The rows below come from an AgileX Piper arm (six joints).
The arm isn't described. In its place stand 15 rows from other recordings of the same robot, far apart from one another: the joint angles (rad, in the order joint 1, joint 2, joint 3, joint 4, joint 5, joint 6), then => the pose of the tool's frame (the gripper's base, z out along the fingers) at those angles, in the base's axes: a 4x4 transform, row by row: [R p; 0 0 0 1], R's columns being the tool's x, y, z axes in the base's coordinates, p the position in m.
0.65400, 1.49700, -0.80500, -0.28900, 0.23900, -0.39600 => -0.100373 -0.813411 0.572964 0.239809; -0.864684 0.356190 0.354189 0.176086; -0.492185 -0.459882 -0.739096 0.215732; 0 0 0 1
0.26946, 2.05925, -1.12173, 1.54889, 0.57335, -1.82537 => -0.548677 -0.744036 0.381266 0.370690; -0.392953 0.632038 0.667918 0.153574; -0.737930 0.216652 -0.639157 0.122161; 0 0 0 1
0.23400, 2.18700, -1.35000, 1.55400, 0.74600, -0.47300 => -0.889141 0.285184 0.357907 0.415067; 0.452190 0.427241 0.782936 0.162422; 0.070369 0.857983 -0.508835 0.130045; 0 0 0 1
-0.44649, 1.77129, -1.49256, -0.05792, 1.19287, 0.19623 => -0.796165 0.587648 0.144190 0.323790; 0.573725 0.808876 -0.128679 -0.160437; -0.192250 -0.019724 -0.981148 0.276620; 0 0 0 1
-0.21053, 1.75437, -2.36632, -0.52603, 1.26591, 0.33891 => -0.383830 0.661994 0.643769 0.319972; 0.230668 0.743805 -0.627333 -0.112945; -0.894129 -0.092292 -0.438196 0.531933; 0 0 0 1
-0.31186, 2.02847, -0.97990, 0.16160, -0.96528, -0.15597 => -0.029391 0.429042 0.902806 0.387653; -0.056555 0.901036 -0.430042 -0.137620; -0.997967 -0.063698 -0.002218 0.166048; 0 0 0 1
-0.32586, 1.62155, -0.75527, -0.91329, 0.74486, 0.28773 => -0.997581 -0.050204 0.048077 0.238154; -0.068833 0.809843 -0.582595 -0.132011; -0.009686 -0.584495 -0.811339 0.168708; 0 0 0 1
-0.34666, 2.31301, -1.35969, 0.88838, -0.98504, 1.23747 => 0.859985 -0.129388 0.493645 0.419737; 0.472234 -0.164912 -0.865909 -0.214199; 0.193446 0.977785 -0.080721 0.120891; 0 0 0 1
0.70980, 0.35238, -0.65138, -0.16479, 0.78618, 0.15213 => -0.310302 -0.555375 0.771538 0.049184; -0.220563 0.831514 0.509840 0.028330; -0.924697 -0.011969 -0.380516 0.336899; 0 0 0 1
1.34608, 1.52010, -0.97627, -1.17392, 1.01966, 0.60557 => -0.035426 -0.544005 0.838334 0.134003; -0.949510 0.279984 0.141560 0.265379; -0.311729 -0.790992 -0.526457 0.268259; 0 0 0 1
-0.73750, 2.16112, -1.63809, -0.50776, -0.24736, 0.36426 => -0.234847 0.555810 0.797447 0.387773; 0.038831 0.825101 -0.563649 -0.337661; -0.971256 -0.101406 -0.215356 0.230588; 0 0 0 1
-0.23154, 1.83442, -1.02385, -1.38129, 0.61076, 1.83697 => -0.383954 0.832773 0.398835 0.341311; 0.494679 0.550245 -0.672698 -0.133129; -0.779661 -0.060990 -0.623224 0.179374; 0 0 0 1
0.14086, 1.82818, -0.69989, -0.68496, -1.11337, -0.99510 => 0.651230 -0.189194 0.734918 0.319254; -0.717401 0.162303 0.677490 0.097438; -0.247457 -0.968433 -0.030032 0.178259; 0 0 0 1
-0.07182, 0.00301, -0.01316, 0.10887, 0.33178, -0.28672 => -0.232872 -0.005274 0.972493 0.053728; -0.166316 0.985469 -0.034481 -0.000636; -0.958180 -0.169771 -0.230366 0.187756; 0 0 0 1
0.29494, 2.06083, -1.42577, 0.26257, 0.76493, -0.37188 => -0.846142 -0.492486 0.203719 0.394078; -0.441478 0.861814 0.249746 0.136816; -0.298564 0.121383 -0.946639 0.156010; 0 0 0 1
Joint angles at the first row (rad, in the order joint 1, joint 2, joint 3, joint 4, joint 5, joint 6):
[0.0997, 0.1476, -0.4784, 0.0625, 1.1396, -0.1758]
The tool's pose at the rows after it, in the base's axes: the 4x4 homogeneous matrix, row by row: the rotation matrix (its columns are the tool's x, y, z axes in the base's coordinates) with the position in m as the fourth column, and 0 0 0 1 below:
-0.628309 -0.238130 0.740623 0.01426; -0.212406 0.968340 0.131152 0.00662; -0.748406 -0.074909 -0.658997 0.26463; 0 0 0 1
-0.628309 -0.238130 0.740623 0.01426; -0.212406 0.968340 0.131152 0.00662; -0.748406 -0.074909 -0.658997 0.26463; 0 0 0 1
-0.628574 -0.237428 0.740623 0.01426; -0.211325 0.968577 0.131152 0.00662; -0.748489 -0.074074 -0.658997 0.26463; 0 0 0 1
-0.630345 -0.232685 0.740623 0.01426; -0.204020 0.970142 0.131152 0.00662; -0.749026 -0.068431 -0.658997 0.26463; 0 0 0 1
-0.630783 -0.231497 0.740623 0.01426; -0.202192 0.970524 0.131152 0.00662; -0.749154 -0.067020 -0.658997 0.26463; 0 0 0 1
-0.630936 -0.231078 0.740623 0.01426; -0.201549 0.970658 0.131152 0.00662; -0.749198 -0.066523 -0.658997 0.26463; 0 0 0 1
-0.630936 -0.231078 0.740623 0.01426; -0.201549 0.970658 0.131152 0.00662; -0.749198 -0.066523 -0.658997 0.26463; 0 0 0 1
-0.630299 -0.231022 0.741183 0.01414; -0.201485 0.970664 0.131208 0.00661; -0.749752 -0.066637 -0.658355 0.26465; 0 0 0 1
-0.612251 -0.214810 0.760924 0.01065; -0.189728 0.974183 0.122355 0.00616; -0.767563 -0.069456 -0.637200 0.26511; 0 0 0 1
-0.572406 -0.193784 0.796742 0.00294; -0.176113 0.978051 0.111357 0.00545; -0.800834 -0.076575 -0.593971 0.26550; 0 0 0 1
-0.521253 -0.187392 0.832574 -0.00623; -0.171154 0.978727 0.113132 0.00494; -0.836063 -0.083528 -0.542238 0.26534; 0 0 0 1
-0.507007 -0.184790 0.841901 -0.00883; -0.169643 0.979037 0.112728 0.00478; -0.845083 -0.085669 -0.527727 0.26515; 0 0 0 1
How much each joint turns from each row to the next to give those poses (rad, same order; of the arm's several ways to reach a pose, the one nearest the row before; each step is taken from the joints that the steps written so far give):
[0.0000, 0.0000, 0.0001, 0.0001, 0.0000, 0.0000]
[0.0000, 0.0000, 0.0000, 0.0000, 0.0000, 0.0000]
[0.0000, 0.0000, 0.0000, 0.0000, 0.0000, 0.0011]
[0.0000, 0.0000, 0.0000, 0.0000, 0.0000, 0.0076]
[0.0000, 0.0000, 0.0000, 0.0000, 0.0000, 0.0018]
[0.0000, 0.0000, 0.0000, 0.0000, 0.0000, 0.0007]
[0.0000, 0.0000, 0.0000, 0.0000, 0.0000, 0.0000]
[0.0000, -0.0008, -0.0001, 0.0000, 0.0000, 0.0000]
[-0.0150, -0.0260, 0.0000, 0.0008, -0.0018, 0.0000]
[-0.0175, -0.0551, 0.0001, 0.0001, 0.0000, 0.0000]
[-0.0020, -0.0641, -0.0001, 0.0011, 0.0012, 0.0000]
[-0.0012, -0.0180, 0.0000, 0.0000, 0.0008, 0.0001]

